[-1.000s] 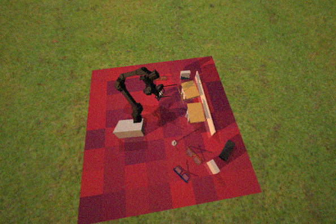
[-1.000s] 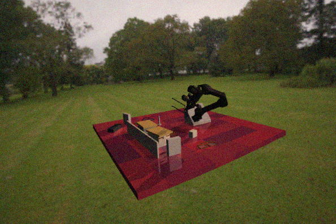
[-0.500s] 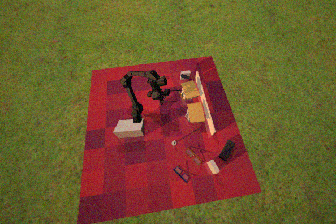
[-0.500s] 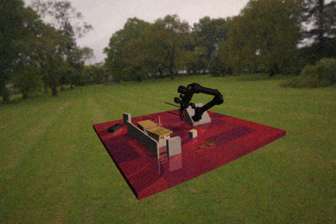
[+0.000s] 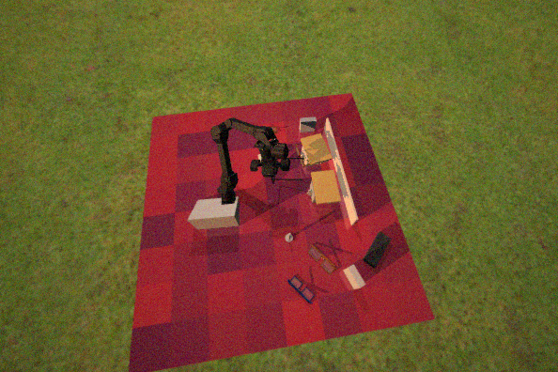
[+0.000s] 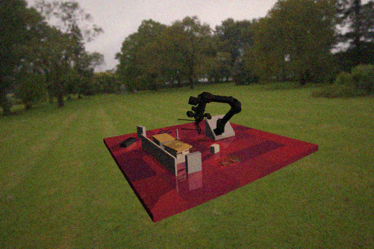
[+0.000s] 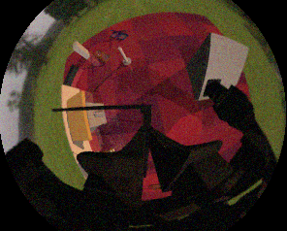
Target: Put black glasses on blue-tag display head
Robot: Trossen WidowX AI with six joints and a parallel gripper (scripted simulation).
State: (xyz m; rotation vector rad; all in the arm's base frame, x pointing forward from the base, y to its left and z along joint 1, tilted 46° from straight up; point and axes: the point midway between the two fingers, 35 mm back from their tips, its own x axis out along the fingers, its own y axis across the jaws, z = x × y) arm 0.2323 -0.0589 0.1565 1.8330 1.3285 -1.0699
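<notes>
The display head is 230 mm ahead of my gripper tip, 110 mm below it and 50 mm to the right of it. Round my gripper tip: long pale wall 360 mm ahead, 120 mm below, 60 mm to the left; then small cube 190 mm to the left, 140 mm below, 40 mm behind; then small peg 260 mm to the right, 150 mm below, 50 mm ahead.
</notes>
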